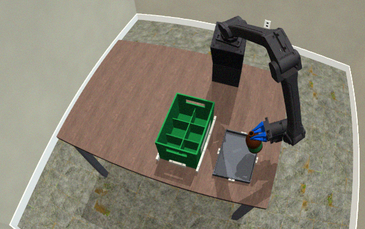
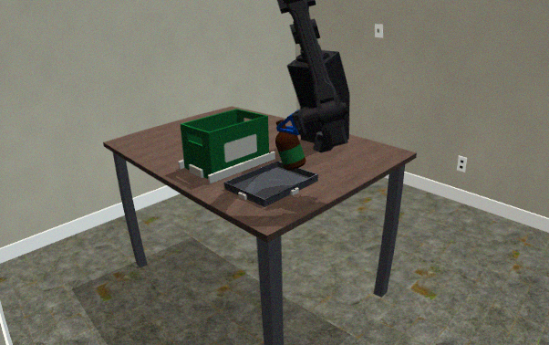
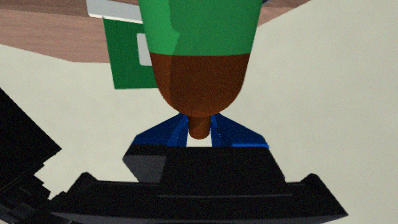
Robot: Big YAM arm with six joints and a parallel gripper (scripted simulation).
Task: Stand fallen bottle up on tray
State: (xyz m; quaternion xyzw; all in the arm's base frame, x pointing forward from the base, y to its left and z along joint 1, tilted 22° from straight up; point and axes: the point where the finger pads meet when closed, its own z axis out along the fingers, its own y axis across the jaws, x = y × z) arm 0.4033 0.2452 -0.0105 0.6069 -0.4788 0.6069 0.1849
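The bottle is 5 cm below my hand, 2 cm to the left of it and 1 cm behind it. The rest, counted from my hand: tray 19 cm below, 3 cm ahead, 2 cm to the right; then green crate 29 cm to the right, 11 cm below, 4 cm ahead.
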